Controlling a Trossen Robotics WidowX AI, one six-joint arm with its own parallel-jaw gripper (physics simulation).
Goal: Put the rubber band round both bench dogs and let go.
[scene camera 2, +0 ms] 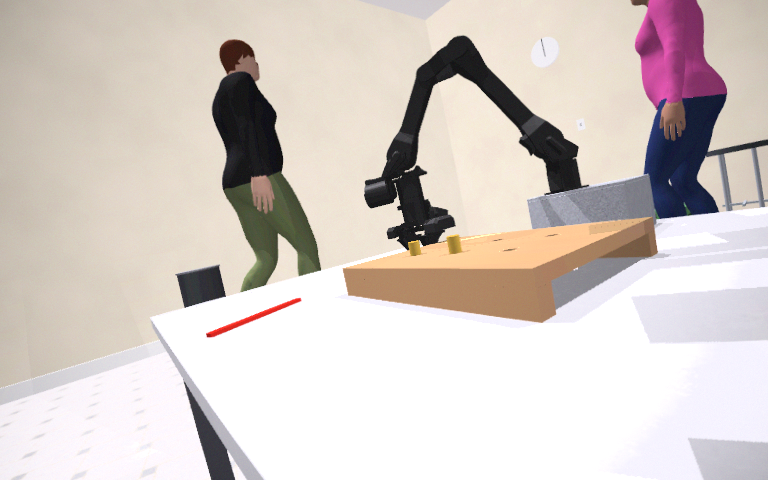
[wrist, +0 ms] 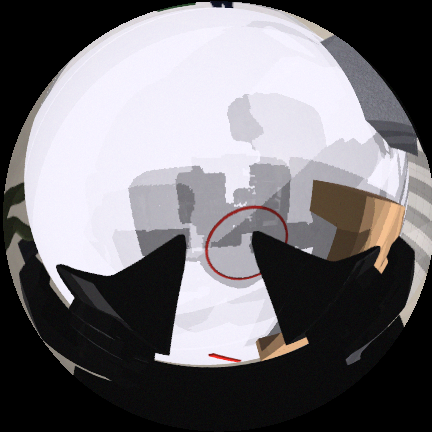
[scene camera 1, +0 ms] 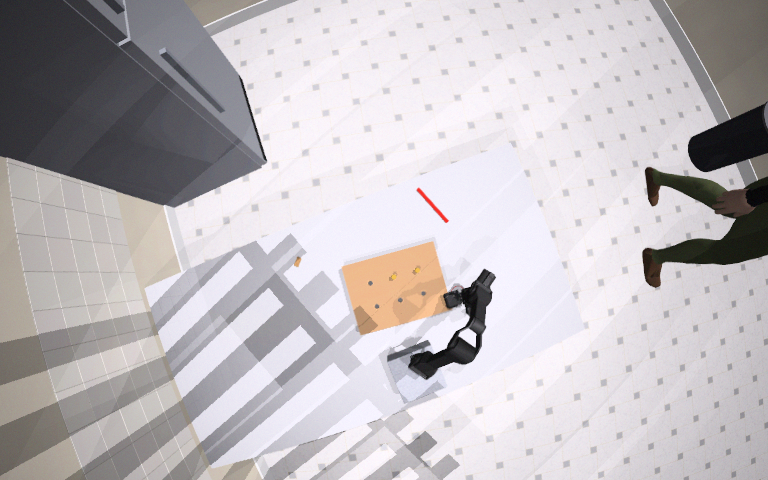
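Seen in the pictures: gripper, between the fingertips: (wrist: pixel 218 239); arm's base, origin of its link: (scene camera 2: pixel 566 190) (scene camera 1: pixel 419 362).
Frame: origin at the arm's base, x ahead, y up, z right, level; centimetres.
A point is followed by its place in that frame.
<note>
The rubber band, a thin red ring (wrist: pixel 240 278) @(z 21.9, x 24.9, y -10.2 cm), lies on the white table below my gripper, beside the board's end; the right finger overlaps part of it in the wrist view. In scene camera 1 a faint arc of it shows beside the gripper. My gripper (scene camera 1: pixel 451 300) @(z 23.8, x 21.2, y -10.3 cm) (wrist: pixel 218 239) @(z 23.8, x 21.2, y -10.3 cm) is open, fingers pointing down, with nothing between them. In scene camera 2 its fingertips are partly hidden behind the board. Two short yellow bench dogs (scene camera 1: pixel 393 276) @(z -3.2, x 34.6, y -2.8 cm) (scene camera 1: pixel 417 270) @(z 6.5, x 34.9, y -3.0 cm) (scene camera 2: pixel 414 247) @(z 5.8, x 35.5, y -4.0 cm) (scene camera 2: pixel 454 244) @(z -3.8, x 35.0, y -4.0 cm) stand upright in the orange-brown board (scene camera 1: pixel 353 283) @(z -19.3, x 35.1, y -5.4 cm) (scene camera 2: pixel 430 288) @(z -8.2, x 43.6, y -7.9 cm), with no band round them.
The board has several other dark holes. A red stick (scene camera 1: pixel 432 204) @(z 19.2, x 60.5, y -9.7 cm) (scene camera 2: pixel 253 317) @(z 17.8, x 61.3, y -9.9 cm) (wrist: pixel 225 357) @(z 19.9, x 57.8, y -10.0 cm) lies on the table beyond the board. A small orange piece (scene camera 1: pixel 297 261) @(z -41.2, x 48.6, y -9.7 cm) lies farther left. The arm stands on a grey block (scene camera 1: pixel 416 384) @(z -3.1, x -8.6, y 0.1 cm) (scene camera 2: pixel 594 198) @(z -7.4, x 3.5, y -2.2 cm) (wrist: pixel 365 80). Two people stand beyond the table.
</note>
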